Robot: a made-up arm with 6 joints.
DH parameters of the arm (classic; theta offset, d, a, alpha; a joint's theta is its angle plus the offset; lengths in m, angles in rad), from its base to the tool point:
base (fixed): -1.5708 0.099 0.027 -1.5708
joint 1: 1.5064 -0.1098 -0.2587 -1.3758
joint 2: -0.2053 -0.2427 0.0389 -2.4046
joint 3: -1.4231 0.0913 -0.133 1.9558
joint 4: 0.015 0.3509 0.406 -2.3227
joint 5: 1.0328 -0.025 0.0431 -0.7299
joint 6: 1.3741 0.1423 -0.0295 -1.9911
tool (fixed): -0.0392 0.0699 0 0
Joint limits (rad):
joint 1: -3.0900..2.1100
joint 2: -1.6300..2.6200
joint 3: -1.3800..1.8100
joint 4: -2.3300..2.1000
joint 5: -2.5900..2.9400
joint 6: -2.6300..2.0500
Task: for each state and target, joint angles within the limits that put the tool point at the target. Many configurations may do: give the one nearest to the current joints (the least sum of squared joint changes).
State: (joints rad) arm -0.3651 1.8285 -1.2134 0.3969 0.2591 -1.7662
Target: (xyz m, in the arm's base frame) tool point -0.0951 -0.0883 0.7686
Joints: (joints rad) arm -1.0950 1.5993 -1.3800 1.1245 0.0222 -1.8431
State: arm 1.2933 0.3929 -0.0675 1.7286 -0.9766 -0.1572
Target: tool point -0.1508 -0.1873 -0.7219
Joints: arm 1.9164 0.4964 -0.7807 1.7368 -0.7970 -0.2293
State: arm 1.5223 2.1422 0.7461 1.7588 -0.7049 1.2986
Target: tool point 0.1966 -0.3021 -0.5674
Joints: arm 1.4730 2.2194 0.2133 1.9267 -0.6691 1.2893
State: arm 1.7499 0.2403 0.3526 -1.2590 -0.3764 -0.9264
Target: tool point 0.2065 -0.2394 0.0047
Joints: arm 1.5595 0.6530 0.2108 -1.4607 -0.8233 -1.1588
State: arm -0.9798 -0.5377 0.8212 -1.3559 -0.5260 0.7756
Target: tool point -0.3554 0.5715 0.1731
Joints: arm -1.3921 -1.1214 0.9009 -2.2685 -0.5842 0.8480
